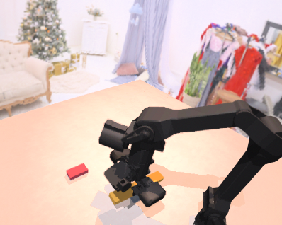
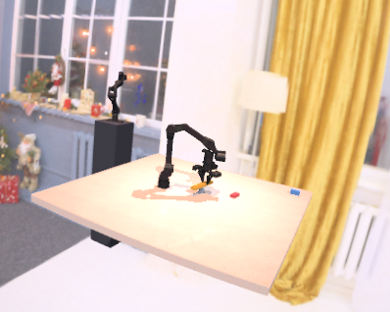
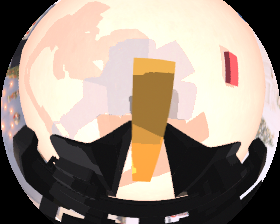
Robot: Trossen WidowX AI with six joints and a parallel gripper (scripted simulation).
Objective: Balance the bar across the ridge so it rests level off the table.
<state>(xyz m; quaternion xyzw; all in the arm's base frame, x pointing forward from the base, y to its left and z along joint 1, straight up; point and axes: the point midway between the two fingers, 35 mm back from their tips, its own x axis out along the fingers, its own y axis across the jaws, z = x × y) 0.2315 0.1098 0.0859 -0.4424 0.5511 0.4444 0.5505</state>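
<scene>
My gripper tip is now 10 mm past the bar and 30 mm to the left of it. Round my gripper tip: blue block (510 mm ahead, 390 mm to the left, 40 mm below); red block (180 mm ahead, 60 mm to the left, 40 mm below).
</scene>
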